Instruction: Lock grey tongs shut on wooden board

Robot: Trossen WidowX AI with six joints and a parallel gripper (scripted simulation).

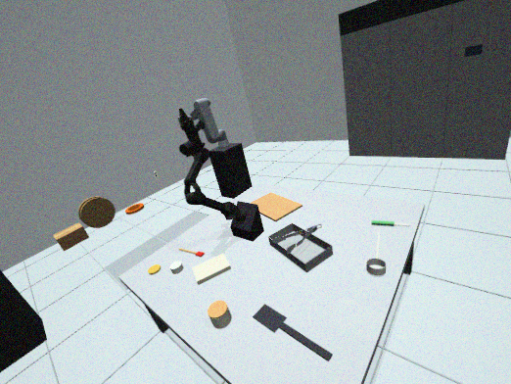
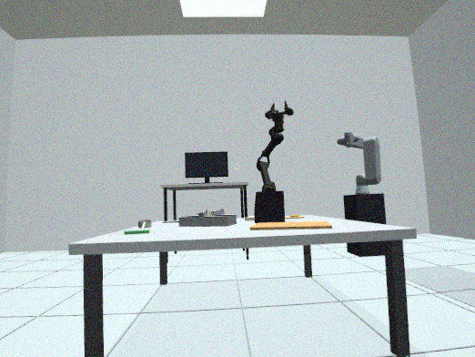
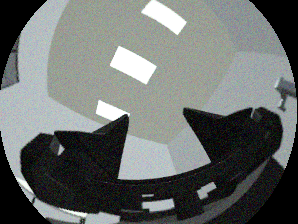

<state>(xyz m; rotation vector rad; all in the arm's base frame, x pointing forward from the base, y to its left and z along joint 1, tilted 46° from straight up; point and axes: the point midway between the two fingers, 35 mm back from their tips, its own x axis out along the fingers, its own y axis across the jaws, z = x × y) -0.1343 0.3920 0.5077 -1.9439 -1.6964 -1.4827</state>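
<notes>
The roasting tin lies 77 cm below my gripper tip, 49 cm ahead of it and 11 cm to the left of it. The rest, counted from my gripper tip: yellow disc 79 cm below, 41 cm to the right, 16 cm behind; red-tipped brush 79 cm below, 19 cm to the right, 6 cm behind; cream block 78 cm below, 23 cm to the right, 16 cm ahead.
</notes>
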